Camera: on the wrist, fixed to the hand. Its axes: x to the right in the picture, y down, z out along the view.
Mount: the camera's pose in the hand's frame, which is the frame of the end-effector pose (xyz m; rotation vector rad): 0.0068 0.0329 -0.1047 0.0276 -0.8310 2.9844
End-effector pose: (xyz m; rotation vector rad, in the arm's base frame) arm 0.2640 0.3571 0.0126 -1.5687 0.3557 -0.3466
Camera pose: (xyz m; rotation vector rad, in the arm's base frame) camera 0.2246 0.2589 -0.0175 0.2834 1.3682 2.3266
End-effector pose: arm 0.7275 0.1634 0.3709 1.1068 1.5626 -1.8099
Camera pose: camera 0.7766 0.2585 0.3458 0.8284 -0.9715 0.2422
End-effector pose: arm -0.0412 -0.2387 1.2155 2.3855 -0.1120 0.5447
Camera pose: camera -0.0794 -0.1965 1.3096 -0.1044 2.6982 -0.2384
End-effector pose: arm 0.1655 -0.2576 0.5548 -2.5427 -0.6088 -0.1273
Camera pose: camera 0.1892 -0.3332 0.6311 0.7757 -2.6022 -1.5761
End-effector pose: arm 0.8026 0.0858 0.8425 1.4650 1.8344 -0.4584
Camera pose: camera 0.7997 0.1702 0.9129 1.6841 -1.6275 0.4871
